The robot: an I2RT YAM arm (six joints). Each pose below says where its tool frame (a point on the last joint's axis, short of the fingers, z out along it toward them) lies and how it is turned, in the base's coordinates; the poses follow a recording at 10 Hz.
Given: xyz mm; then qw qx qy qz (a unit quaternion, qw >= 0).
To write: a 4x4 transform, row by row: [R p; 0 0 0 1], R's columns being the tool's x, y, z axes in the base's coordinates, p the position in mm. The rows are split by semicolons. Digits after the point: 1 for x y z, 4 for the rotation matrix.
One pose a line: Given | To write
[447.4 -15.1 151.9 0.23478 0.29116 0.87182 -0.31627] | -0.7202 0.6562 0.2252 447.4; 0.3592 0.6304 -0.6882 -15.1; -0.5935 -0.4147 -0.6897 151.9; 0 0 0 1
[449.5 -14.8 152.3 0.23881 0.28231 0.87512 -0.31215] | -0.7265 0.6432 0.2417 449.5; 0.3450 0.6457 -0.6812 -14.8; -0.5942 -0.4115 -0.6911 152.3; 0 0 0 1
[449.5 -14.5 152.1 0.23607 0.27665 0.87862 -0.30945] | -0.7355 0.6322 0.2436 449.5; 0.3400 0.6554 -0.6744 -14.5; -0.5861 -0.4132 -0.6970 152.1; 0 0 0 1
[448.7 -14.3 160.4 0.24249 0.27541 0.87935 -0.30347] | -0.7307 0.6315 0.2593 448.7; 0.3372 0.6641 -0.6673 -14.3; -0.5936 -0.4001 -0.6982 160.4; 0 0 0 1
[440.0 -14.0 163.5 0.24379 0.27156 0.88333 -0.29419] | -0.7336 0.6232 0.2709 440.0; 0.3363 0.6794 -0.6521 -14.0; -0.5905 -0.3873 -0.7080 163.5; 0 0 0 1
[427.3 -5.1 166.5 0.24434 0.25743 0.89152 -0.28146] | -0.7481 0.5966 0.2908 427.3; 0.3215 0.7090 -0.6277 -5.1; -0.5806 -0.3761 -0.7222 166.5; 0 0 0 1
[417.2 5.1 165.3 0.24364 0.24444 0.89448 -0.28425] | -0.7618 0.5758 0.2969 417.2; 0.2988 0.7189 -0.6276 5.1; -0.5748 -0.3894 -0.7197 165.3; 0 0 0 1
